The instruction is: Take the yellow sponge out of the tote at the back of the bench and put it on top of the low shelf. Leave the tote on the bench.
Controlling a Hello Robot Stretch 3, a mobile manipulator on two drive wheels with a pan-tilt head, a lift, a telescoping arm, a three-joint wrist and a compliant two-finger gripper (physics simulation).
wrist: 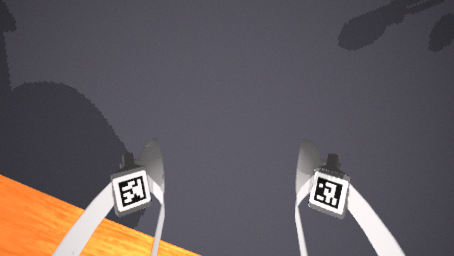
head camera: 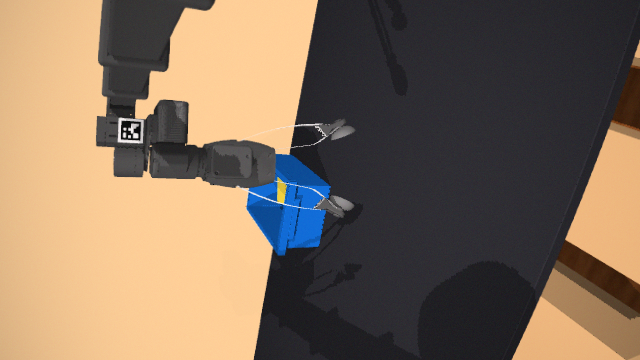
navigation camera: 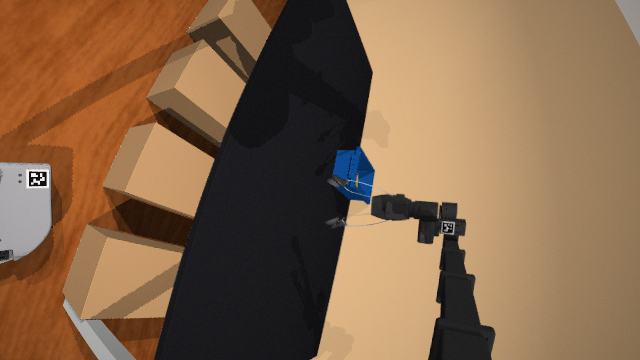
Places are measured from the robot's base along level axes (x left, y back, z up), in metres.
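Pixels of known places: gripper, fingertip midpoint: (head camera: 353,168) (navigation camera: 326,201).
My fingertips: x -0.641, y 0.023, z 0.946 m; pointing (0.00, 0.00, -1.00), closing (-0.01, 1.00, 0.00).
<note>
For each thing: its top centre in the pictures, then the offset to it from my fingertips. Level surfaces: height alone.
- blue tote, middle of its top: (head camera: 265,197) (navigation camera: 365,177) dx -0.575, dy -0.063, dz -0.064 m
- yellow sponge, middle of its top: (head camera: 281,186) (navigation camera: 356,182) dx -0.637, dy -0.033, dz -0.136 m
- black bench, its level: dz -0.184 m
- orange wooden floor, its level: dz -0.946 m
The blue tote (head camera: 308,227) (navigation camera: 345,162) stands at the bench's back edge by the wall. Part of the yellow sponge (head camera: 281,192) (navigation camera: 357,180) shows inside it, partly behind a finger strip in the head camera view. My gripper (head camera: 343,167) (navigation camera: 334,202) (wrist: 230,158) is open and empty, above the black bench (head camera: 450,150) (navigation camera: 260,200) (wrist: 230,75). In the head camera view its lower finger overlaps the tote's front side and its upper finger is beside the tote. Tote and sponge do not show in the wrist view. I cannot identify the low shelf.
Several tan blocks (navigation camera: 165,170) stand along the bench's front edge on the orange wooden floor (navigation camera: 75,65) (wrist: 45,225). A pale grey bar (navigation camera: 95,330) lies at the lower left of the navigation view. The tan wall (head camera: 150,280) (navigation camera: 500,125) is behind the bench.
</note>
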